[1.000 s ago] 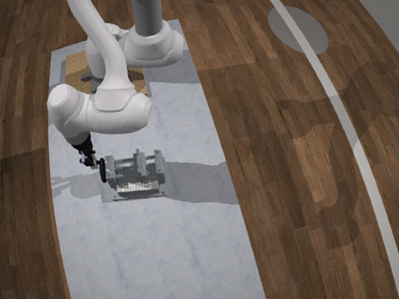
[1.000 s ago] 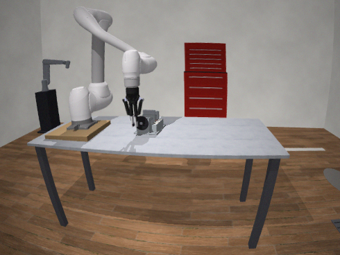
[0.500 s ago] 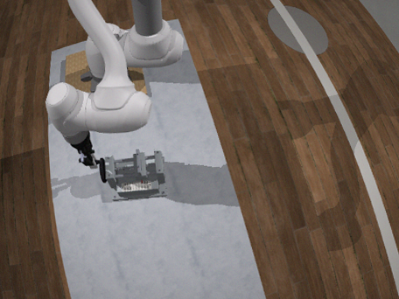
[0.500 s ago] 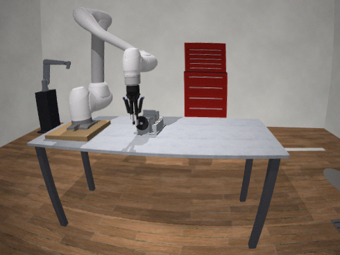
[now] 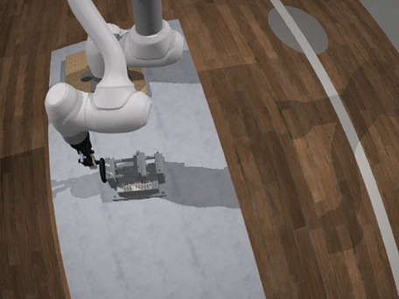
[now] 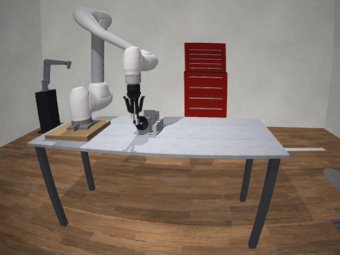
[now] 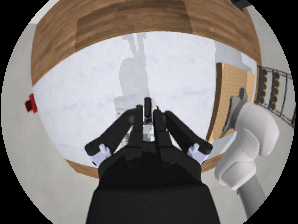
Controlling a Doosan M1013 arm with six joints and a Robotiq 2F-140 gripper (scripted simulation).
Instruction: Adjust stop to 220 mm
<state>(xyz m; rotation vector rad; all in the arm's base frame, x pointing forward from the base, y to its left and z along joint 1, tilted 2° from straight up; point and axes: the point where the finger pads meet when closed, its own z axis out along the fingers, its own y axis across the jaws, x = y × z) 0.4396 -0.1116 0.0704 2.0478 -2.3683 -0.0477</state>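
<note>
Now: hand 10 mm short of the black handwheel, 20 mm to the right of it and 20 mm above it. From my hand the other things lie so: grey stop fixture 60 mm ahead, 160 mm to the left, 20 mm below.
</note>
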